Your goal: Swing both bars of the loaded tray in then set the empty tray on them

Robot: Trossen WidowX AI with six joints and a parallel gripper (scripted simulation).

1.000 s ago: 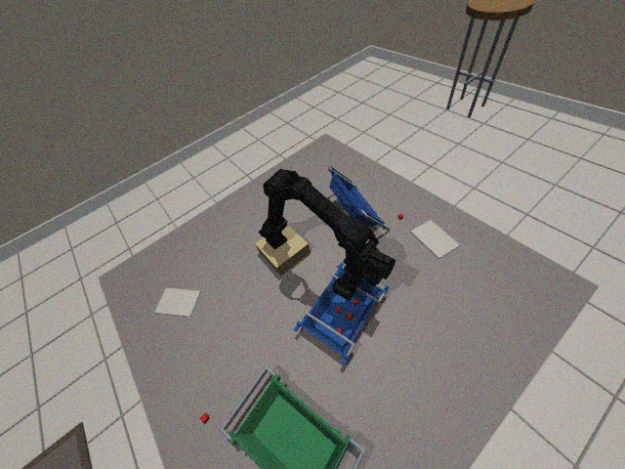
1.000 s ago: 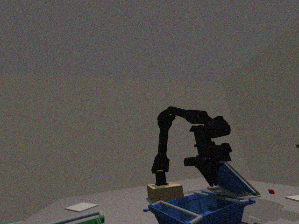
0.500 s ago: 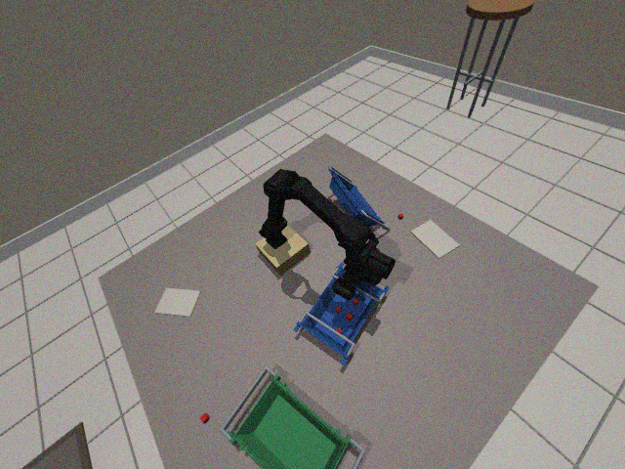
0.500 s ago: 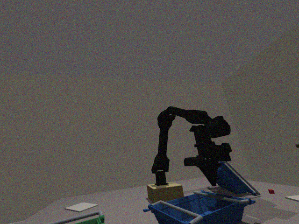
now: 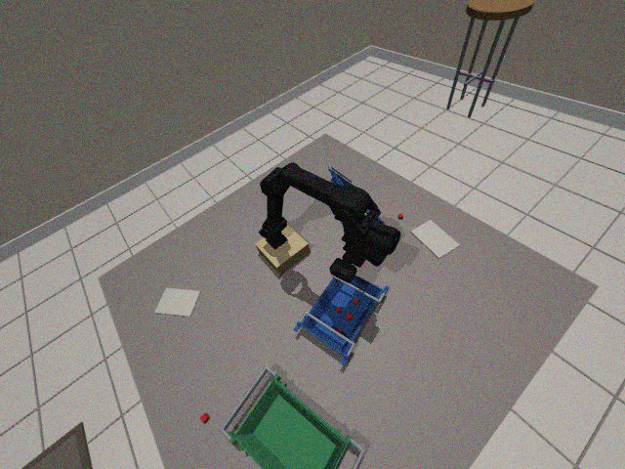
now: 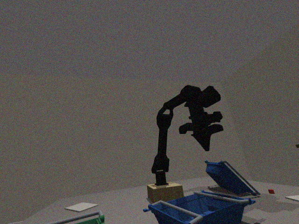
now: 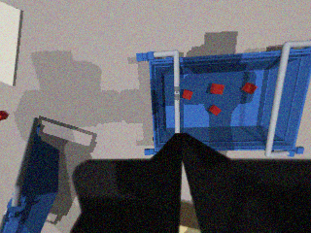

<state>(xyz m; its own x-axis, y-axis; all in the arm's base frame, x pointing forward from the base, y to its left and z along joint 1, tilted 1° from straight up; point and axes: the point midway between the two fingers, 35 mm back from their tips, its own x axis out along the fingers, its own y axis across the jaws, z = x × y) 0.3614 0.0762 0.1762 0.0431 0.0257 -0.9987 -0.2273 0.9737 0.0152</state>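
Now: the blue tray 27 cm behind my gripper tip, 29 cm to the left of it and 13 cm below it.
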